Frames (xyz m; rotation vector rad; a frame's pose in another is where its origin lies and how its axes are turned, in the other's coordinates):
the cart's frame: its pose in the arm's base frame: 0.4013 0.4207 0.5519 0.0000 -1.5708 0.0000
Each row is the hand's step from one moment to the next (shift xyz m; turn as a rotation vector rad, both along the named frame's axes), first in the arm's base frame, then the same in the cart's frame.
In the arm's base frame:
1: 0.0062 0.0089 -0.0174 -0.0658 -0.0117 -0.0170
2: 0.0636 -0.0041 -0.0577 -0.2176 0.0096 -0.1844
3: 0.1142 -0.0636 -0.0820 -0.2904 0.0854 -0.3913
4: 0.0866 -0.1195 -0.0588 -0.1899 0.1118 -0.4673
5: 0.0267 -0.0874 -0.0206 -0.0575 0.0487 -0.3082
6: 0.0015 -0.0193 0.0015 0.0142 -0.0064 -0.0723
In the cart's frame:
1: -0.0174 0.0089 -0.0062 -0.0170 -0.0117 0.0658
2: -0.0577 -0.0041 -0.0636 -0.1844 0.0096 0.2176
3: -0.0820 -0.0636 -0.1142 -0.3913 0.0854 0.2904
4: -0.0588 -0.1195 -0.0866 -0.4673 0.1118 0.1899
5: -0.0206 -0.0874 -0.0267 -0.3082 0.0487 0.0575
6: 0.0015 -0.0193 -0.0015 -0.0723 -0.0064 -0.0142

